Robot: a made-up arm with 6 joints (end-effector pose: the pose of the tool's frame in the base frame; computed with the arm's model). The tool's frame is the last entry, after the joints.
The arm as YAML. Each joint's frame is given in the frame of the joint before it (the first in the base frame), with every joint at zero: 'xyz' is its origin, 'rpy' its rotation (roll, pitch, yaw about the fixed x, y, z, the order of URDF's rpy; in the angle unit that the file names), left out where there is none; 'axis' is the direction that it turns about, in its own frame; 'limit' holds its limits. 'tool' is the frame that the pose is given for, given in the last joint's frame.
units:
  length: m
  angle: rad
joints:
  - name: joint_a
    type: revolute
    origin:
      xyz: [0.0, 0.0, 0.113]
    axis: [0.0, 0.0, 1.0]
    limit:
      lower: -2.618
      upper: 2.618
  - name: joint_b
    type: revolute
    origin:
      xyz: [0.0, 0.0, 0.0]
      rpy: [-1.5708, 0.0, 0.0]
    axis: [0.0, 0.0, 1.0]
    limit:
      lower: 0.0
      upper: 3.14
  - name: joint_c
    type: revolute
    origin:
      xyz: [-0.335, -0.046, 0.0]
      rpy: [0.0, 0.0, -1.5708]
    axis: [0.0, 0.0, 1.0]
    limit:
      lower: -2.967
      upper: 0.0
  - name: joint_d
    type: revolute
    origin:
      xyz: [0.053, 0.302, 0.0]
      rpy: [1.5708, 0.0, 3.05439]
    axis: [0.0, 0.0, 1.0]
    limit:
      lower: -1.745
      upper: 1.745
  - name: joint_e
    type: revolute
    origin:
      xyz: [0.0, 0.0, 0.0]
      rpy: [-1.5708, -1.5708, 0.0]
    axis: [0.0, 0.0, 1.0]
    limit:
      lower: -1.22
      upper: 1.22
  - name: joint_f
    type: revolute
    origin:
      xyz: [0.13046, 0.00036, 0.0]
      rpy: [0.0, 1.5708, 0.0]
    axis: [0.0, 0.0, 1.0]
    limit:
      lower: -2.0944
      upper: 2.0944
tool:
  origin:
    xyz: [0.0, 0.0, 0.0]
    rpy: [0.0, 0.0, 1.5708]
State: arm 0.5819 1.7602 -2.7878 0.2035 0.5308 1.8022
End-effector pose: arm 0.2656 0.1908 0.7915 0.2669 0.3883 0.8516 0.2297
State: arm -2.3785 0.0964 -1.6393 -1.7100 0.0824 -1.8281
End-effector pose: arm 0.2691 0.2725 0.6241 -0.0535 0.0072 0.1832 0.9816
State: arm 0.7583 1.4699 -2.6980 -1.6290 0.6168 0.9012
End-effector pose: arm 0.1146 0.0043 0.8571 0.1511 0.2798 -0.0242 0.9478
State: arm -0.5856 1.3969 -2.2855 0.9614 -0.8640 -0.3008
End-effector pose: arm 0.0696 -0.1435 0.8209 0.2882 -0.1614 -0.0654 0.9416
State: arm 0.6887 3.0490 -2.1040 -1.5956 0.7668 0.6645
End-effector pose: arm 0.5369 0.3244 -0.1850 -0.5371 0.6916 -0.3881 0.2875
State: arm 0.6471 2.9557 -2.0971 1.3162 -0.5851 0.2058
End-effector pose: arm 0.5732 0.3461 -0.1272 0.4601 0.7274 0.2684 0.4327
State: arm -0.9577 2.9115 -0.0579 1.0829 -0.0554 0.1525
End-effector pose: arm -0.0383 0.0439 -0.0427 -0.7353 -0.3929 0.0964 0.5438
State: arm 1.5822 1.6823 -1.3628 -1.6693 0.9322 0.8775
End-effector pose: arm 0.0992 0.4653 0.3885 -0.5203 0.5093 -0.0970 0.6785
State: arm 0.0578 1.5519 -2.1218 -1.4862 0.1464 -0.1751
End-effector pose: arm 0.3690 0.0020 0.7339 -0.2948 0.3403 -0.6636 0.5975
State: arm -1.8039 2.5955 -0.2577 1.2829 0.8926 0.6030
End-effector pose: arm 0.0800 -0.0858 -0.0518 -0.7420 0.3520 -0.3728 0.4319
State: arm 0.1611 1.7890 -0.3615 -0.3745 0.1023 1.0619
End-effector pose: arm 0.2281 0.0320 0.0095 0.2616 0.9626 0.0109 0.0692
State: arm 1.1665 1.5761 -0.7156 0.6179 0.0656 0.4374
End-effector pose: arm 0.1420 0.3449 0.1572 -0.0591 0.9296 0.3334 0.1456
